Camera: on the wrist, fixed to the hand. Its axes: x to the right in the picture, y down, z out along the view.
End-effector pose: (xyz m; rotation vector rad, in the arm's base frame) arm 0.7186 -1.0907 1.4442 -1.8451 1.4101 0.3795
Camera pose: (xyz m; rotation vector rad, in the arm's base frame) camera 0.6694 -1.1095 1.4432 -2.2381 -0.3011 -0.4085
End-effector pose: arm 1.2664 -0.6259 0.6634 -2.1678 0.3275 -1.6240
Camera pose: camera 1.2459 -0.6707 0.6445 1.7621 1.3239 1.4883
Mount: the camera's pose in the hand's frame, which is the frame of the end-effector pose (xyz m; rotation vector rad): -0.0033 0.0472 -0.0232 0.0617 -0.0518 -1.5572
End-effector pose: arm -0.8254 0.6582 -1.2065 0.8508 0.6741 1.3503
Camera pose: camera -0.8708 0.6587 -1.1798 0.1876 0.9918 -0.1032
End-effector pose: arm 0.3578 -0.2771 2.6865 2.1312 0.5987 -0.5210
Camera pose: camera 0.3861 -0.2841 2.7304 1.2861 2.1770 -1.3601
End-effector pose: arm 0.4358 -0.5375 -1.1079 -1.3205 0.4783 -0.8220
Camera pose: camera 0.4287 -0.5485 -1.1589 -1.5200 -0.7844 -2.0003
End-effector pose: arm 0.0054 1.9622 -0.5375 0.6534 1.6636 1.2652
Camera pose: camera -0.0191 1.9647 -0.4909 -0.5820 1.4956 0.0415
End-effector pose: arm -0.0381 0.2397 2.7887 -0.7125 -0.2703 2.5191
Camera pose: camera -0.0428 0.1989 2.7557 -0.1862 -0.4972 1.0391
